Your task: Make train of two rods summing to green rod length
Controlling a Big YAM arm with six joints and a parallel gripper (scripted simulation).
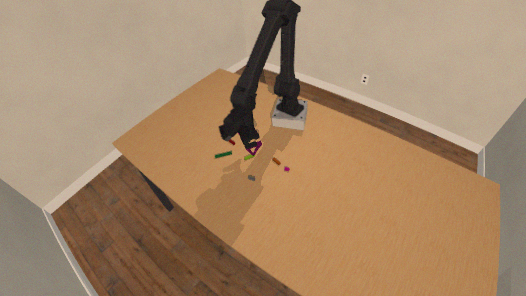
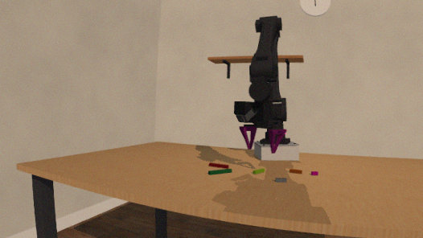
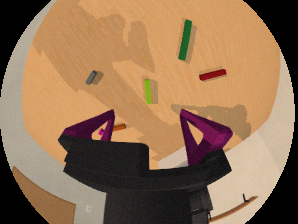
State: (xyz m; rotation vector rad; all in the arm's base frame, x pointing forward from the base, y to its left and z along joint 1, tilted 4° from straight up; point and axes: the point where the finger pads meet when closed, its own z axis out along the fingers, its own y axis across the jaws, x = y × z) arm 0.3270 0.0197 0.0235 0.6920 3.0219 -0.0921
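My gripper is now 70 mm above the lime rod. Also, from my hand: green rod 110 mm to the right, 70 mm below, 70 mm ahead; orange rod 110 mm to the left, 70 mm below, 50 mm behind; grey rod 90 mm ahead, 80 mm to the left, 70 mm below.
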